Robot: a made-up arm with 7 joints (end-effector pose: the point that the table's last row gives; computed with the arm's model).
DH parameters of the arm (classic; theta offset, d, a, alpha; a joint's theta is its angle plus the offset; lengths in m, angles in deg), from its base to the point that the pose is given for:
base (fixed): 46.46 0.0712 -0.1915 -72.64
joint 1: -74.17 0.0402 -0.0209 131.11
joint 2: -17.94 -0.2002 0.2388 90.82
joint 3: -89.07 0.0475 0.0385 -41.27
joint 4: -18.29 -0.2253 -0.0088 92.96
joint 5: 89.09 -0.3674 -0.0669 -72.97
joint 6: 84.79 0.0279 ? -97
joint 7: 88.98 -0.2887 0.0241 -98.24
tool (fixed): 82.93 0.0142 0 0
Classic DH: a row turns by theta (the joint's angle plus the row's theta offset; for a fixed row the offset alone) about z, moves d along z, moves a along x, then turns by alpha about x.
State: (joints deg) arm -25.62 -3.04 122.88 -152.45 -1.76 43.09 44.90
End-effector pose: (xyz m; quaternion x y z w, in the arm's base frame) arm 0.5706 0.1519 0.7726 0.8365 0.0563 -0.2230 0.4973
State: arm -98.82 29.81 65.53 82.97 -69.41 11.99 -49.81
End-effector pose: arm -0.1374 0.0184 -0.2415 0.5909 -0.3794 -0.7096 0.0577
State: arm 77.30 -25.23 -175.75 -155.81 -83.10 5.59 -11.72
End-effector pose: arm 0.1227 -0.0941 -0.7491 -0.3013 0.3832 0.7972 0.3563
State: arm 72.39 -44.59 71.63 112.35 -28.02 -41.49 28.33
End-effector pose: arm -0.1850 -0.1540 0.0374 -0.9393 0.1879 0.1069 0.2664
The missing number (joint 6, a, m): 0.2593
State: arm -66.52 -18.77 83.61 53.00 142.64 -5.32 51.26
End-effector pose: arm -0.7186 -0.0086 0.2289 0.1337 -0.0265 0.8182 0.5586
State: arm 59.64 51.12 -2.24 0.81 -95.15 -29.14 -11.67
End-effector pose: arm -0.6192 0.5133 0.1242 0.3989 0.6568 -0.4929 0.4080
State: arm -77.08 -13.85 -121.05 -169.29 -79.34 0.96 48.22
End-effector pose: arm 0.2276 -0.6316 0.4260 -0.3241 -0.5324 -0.5082 0.5943
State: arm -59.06 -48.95 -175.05 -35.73 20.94 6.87 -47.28
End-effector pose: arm -0.4911 -0.3062 0.0357 0.3427 0.7829 0.3423 0.3905
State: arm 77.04 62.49 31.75 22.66 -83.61 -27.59 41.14
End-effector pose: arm -0.4663 0.4462 0.4458 0.4049 0.8657 -0.0032 0.2943
